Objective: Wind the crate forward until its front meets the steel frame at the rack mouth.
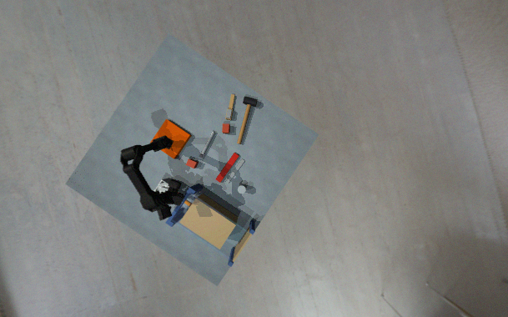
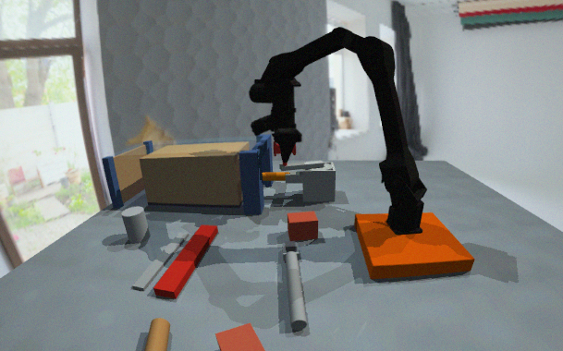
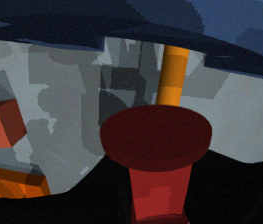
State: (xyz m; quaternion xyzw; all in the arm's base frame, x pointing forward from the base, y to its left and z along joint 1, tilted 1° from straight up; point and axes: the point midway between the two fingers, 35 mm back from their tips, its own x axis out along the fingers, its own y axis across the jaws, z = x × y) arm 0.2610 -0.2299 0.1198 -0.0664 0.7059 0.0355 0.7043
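My gripper tip is 40 mm past the grey crank handle, 10 mm to the left of it and 10 mm above it. The rest, counted from my gripper tip: grey winch: 110 mm behind, 40 mm to the right, 80 mm below; then red knob: 20 mm above; then frame: 60 mm ahead, 40 mm to the right, 10 mm below.
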